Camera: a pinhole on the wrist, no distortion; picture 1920 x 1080 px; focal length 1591.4 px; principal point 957.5 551.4 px. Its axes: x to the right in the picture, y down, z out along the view. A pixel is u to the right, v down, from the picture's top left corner.
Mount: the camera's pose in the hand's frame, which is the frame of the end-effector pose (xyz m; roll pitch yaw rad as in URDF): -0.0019 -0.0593 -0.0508 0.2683 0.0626 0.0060
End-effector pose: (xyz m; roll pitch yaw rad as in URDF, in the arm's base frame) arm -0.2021 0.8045 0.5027 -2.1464 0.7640 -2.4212
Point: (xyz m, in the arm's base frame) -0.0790 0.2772 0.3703
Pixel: 1786.8 60.0
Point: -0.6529 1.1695 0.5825
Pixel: behind the camera
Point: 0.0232 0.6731 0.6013
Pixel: 76.9 433.2
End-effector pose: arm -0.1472 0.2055 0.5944 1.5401 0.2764 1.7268
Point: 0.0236 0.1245 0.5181
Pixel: 233.9 604.7
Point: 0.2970 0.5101 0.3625
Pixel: 1678.4 643.9
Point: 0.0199 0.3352 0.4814
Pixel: 1726.7 796.6
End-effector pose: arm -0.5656 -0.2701 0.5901 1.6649 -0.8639 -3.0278
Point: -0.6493 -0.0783 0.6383
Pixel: outside the picture
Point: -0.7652 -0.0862 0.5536
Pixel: 1356.4 528.9
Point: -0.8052 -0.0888 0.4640
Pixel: 1101.1 116.3
